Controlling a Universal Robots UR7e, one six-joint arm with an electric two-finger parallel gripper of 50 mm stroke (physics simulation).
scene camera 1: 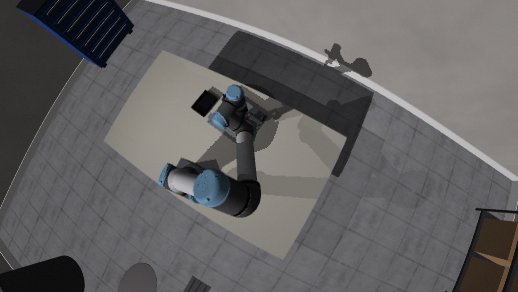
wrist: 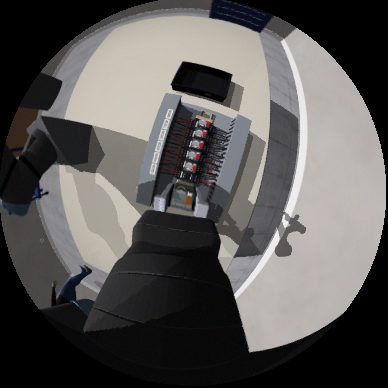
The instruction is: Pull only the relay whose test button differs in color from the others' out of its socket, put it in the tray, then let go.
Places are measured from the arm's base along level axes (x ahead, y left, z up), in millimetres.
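Pixels of known places: gripper, fingertip midpoint: (wrist: 182,191); arm's base, origin of the base link: (wrist: 44,144).
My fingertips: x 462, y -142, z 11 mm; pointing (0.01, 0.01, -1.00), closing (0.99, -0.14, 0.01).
For each thing: its top centre in the pictures, then the offset to it from my fingertips. Level surfaces: height alone.
- relay with the orange test button, middle of its top: (wrist: 181,198) 0 mm ahead, 0 mm left, 30 mm up
- black tray, middle of its top: (wrist: 202,76) (scene camera 1: 203,102) 42 mm ahead, 310 mm left, 141 mm down
- pale table top, its level: 176 mm down
My gripper (wrist: 182,191) is shut on the relay with the orange test button (wrist: 183,196). It holds this relay upright, above the near end of the relay row in the wrist view; the relay's underside is hidden. Several relays with red test buttons (wrist: 190,167) stand in a row in their sockets, between two grey wire ducts (wrist: 235,155). The black tray (scene camera 1: 204,103) (wrist: 192,92) lies beyond the far end of the row, and no relay shows in it. In the scene view, my arm hides the gripper and most of the relay row.
Red and black wires run from both sides of the sockets to the ducts, and the left duct carries white labels (wrist: 161,136). The ducts' walls rise beside the row. The pale table top (scene camera 1: 145,105) bears it all. A blue cabinet (scene camera 1: 82,30) stands on the floor at the upper left.
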